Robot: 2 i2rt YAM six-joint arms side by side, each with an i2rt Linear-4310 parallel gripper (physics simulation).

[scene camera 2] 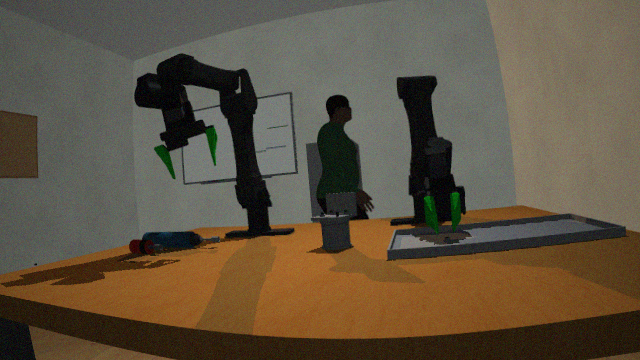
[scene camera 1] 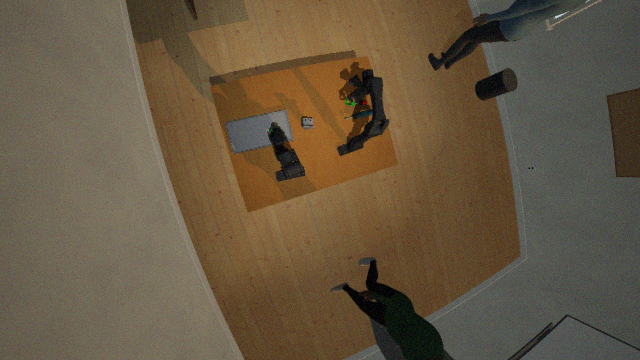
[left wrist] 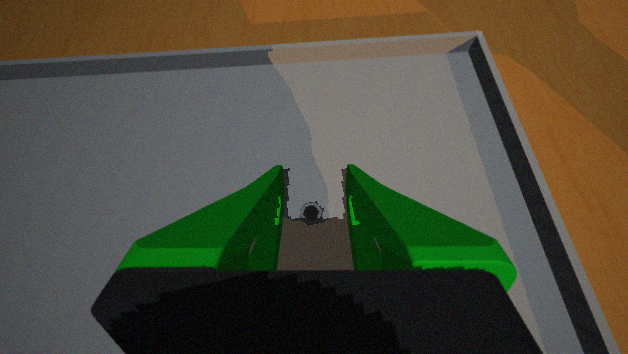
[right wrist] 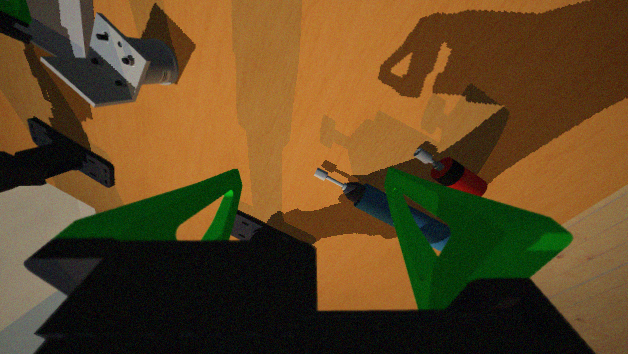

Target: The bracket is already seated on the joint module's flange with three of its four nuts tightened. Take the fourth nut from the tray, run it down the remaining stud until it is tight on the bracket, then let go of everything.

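Seen in the pictures: left gripper, between the fingertips: (scene camera 2: 445,230) (scene camera 1: 274,125) (left wrist: 314,176); right gripper, between the fingertips: (scene camera 2: 194,172) (scene camera 1: 349,100) (right wrist: 313,176); left arm's base, origin of its link: (scene camera 2: 425,221) (right wrist: 75,153); right arm's base, origin of its link: (scene camera 2: 259,234) (scene camera 1: 350,147) (right wrist: 268,237).
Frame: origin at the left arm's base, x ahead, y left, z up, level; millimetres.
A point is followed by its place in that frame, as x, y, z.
Note:
The fourth nut (left wrist: 320,212) @[330, 39, 9], small and dark-holed, shows inside the grey tray (scene camera 1: 250,135) @[312, 212, 4] (scene camera 2: 500,245) @[437, 127, 8] (left wrist: 150,125) @[388, 141, 4]. My left gripper (scene camera 1: 271,131) @[342, 41, 26] (scene camera 2: 446,230) @[342, 41, 26] (left wrist: 314,176) @[342, 41, 26] points down low over the tray, its green fingers a little apart and empty. In the left wrist view the nut shows in the gap between them; its height relative to the tips is unclear. The bracket (scene camera 1: 307,122) @[317, -180, 66] (scene camera 2: 341,202) @[284, -172, 90] (right wrist: 90,82) @[282, -179, 91] is on the joint module (scene camera 2: 336,235) @[339, -174, 28] (right wrist: 162,62) @[325, -208, 24]; its nuts show as small dark bumps. My right gripper (scene camera 1: 350,102) @[394, -465, 181] (scene camera 2: 195,171) @[394, -465, 181] (right wrist: 313,176) @[394, -465, 181] is wide open and empty, high above the table.
A blue-handled socket driver (scene camera 2: 170,239) @[343, -605, 24] (right wrist: 375,202) @[329, -571, 38] and a red-handled one (scene camera 2: 135,246) @[432, -644, 20] (right wrist: 470,180) @[425, -642, 31] lie below my right gripper. The module stands on the wooden table (scene camera 2: 300,300) @[642, -139, 0] between them and the tray. A person in green (scene camera 1: 410,320) (scene camera 2: 337,150) is beyond the table.

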